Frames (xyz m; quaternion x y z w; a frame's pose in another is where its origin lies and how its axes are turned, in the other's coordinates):
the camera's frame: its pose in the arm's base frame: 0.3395 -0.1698 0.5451 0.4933 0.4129 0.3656 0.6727
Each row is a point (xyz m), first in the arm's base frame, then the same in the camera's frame.
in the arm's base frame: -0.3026 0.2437 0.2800
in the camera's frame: 0.1720 -0.1000 -0.7836
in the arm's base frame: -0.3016 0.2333 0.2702
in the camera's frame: 0.1649 -0.1121 -0.7806
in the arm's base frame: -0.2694 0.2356 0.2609
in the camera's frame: 0.1814 -0.1232 -0.7535
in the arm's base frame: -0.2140 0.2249 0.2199
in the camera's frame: 0.2015 -0.1701 -0.7060
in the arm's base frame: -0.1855 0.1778 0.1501
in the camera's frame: 0.1839 -0.2515 -0.6748
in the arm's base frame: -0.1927 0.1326 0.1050
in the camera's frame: 0.1492 -0.3056 -0.6729
